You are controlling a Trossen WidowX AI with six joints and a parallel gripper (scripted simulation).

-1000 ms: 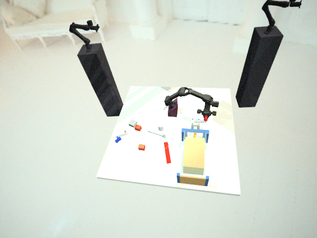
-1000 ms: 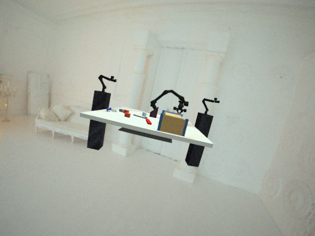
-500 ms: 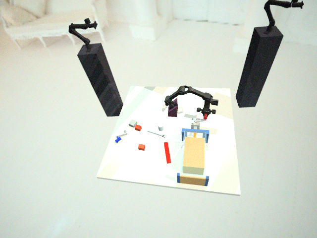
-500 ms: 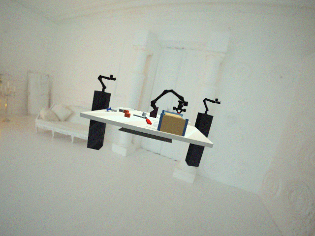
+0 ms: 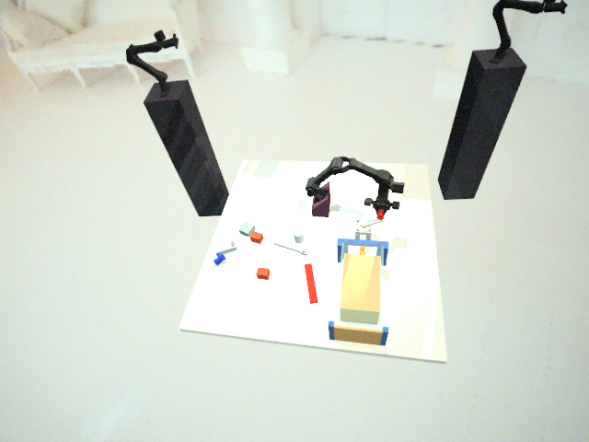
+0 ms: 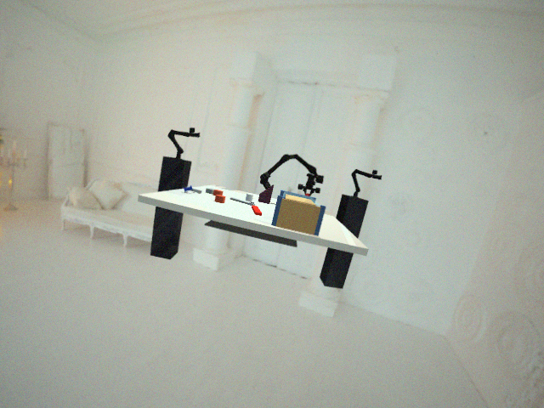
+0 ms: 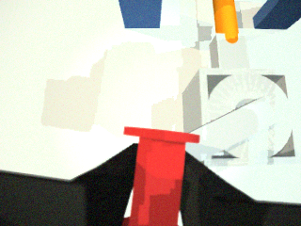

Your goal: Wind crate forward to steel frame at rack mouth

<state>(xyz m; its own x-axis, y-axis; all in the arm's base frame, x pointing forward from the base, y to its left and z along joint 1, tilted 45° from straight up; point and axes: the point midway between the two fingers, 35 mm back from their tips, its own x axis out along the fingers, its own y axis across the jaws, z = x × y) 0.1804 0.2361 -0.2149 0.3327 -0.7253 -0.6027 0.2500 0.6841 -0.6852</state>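
Right now my gripper tip is 3 cm to the left of the red-knobbed winch handle and 3 cm above it. The rest, counted from my gripper tip: red grip 1 cm behind; then hand winch 10 cm to the right, 10 cm below; then blue steel frame 18 cm ahead, 11 cm to the right, 3 cm below.
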